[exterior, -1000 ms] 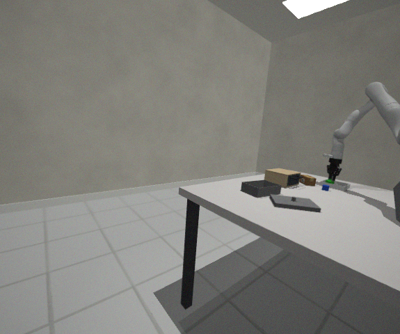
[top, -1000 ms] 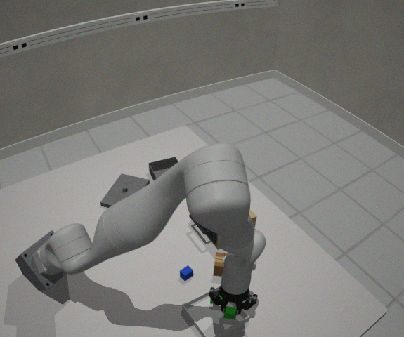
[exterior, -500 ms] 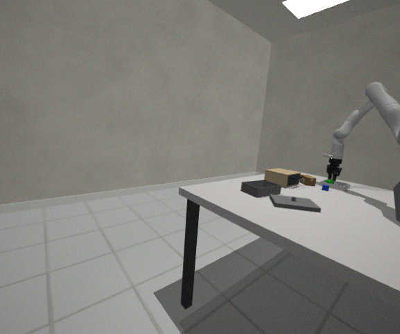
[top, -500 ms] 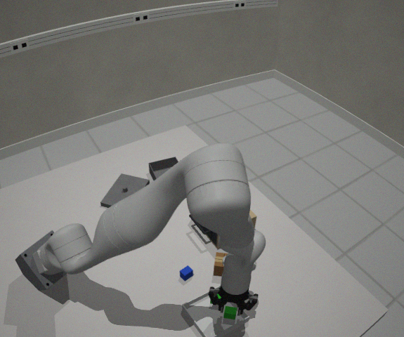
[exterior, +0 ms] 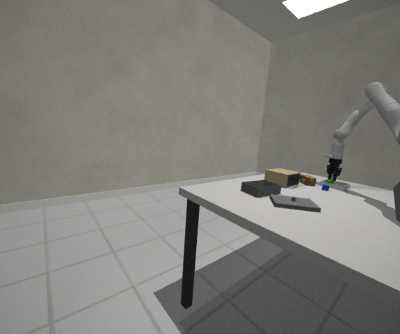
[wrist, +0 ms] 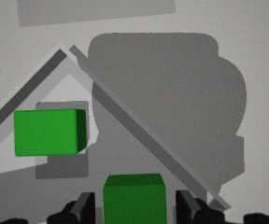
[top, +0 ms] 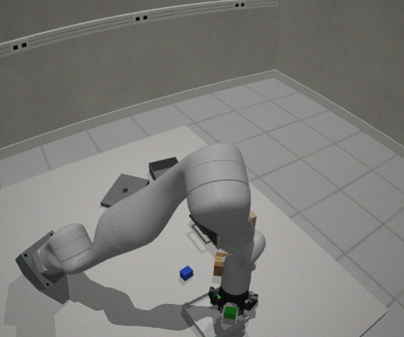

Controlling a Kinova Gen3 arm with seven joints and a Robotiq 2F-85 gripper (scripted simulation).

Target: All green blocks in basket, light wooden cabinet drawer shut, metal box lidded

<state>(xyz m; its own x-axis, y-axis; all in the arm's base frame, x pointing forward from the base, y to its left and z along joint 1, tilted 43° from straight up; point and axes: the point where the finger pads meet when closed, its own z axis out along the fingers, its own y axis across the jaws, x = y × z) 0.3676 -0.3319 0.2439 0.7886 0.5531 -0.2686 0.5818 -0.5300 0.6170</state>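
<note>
The grey basket lies 3 cm behind my hand, 3 cm to the left of it and 4 cm below it. Also, from my hand: blue block: 21 cm to the left, 3 cm below; red block: 14 cm ahead, 11 cm to the left, 3 cm below; darker brown wooden box: 13 cm ahead, 13 cm to the left, 2 cm below.
</note>
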